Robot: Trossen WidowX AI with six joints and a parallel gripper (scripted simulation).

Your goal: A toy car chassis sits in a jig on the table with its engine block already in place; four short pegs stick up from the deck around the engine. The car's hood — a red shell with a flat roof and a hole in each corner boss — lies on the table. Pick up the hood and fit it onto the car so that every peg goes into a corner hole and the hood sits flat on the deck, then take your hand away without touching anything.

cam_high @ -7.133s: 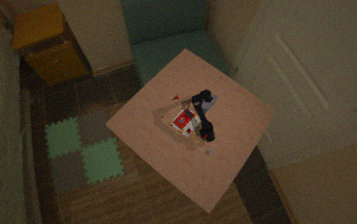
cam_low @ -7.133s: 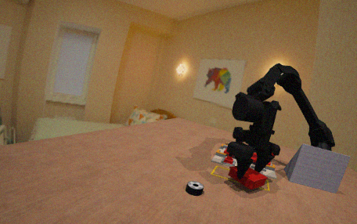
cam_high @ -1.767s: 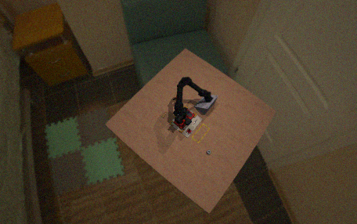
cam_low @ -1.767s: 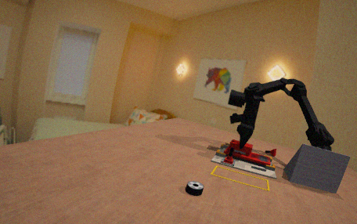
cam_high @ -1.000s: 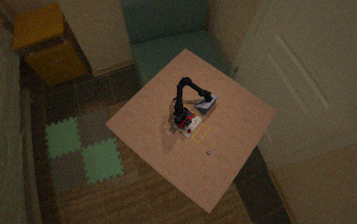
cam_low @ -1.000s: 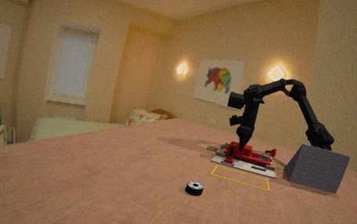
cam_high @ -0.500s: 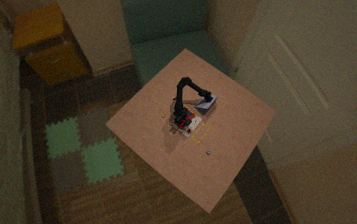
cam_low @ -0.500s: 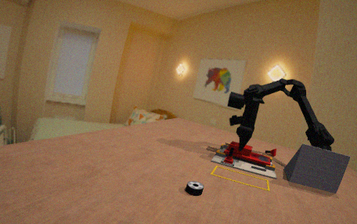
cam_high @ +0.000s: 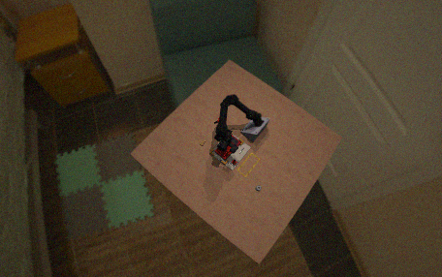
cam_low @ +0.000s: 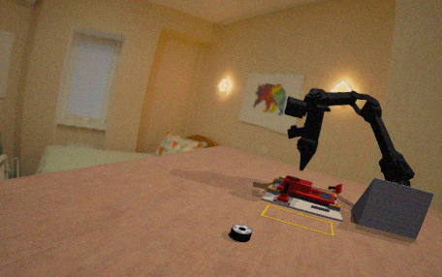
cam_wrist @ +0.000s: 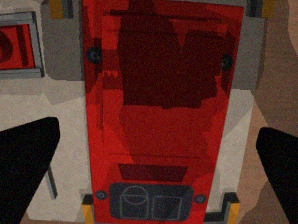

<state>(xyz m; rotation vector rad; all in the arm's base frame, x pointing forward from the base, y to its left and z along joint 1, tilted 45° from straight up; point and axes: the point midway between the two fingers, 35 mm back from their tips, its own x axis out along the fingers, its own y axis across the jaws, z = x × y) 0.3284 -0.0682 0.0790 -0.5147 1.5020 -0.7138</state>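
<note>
Right now the red hood is 50 mm below my gripper tip. Also, from my gripper tip: black wheel 380 mm to the left, 100 mm ahead, 90 mm below.
</note>
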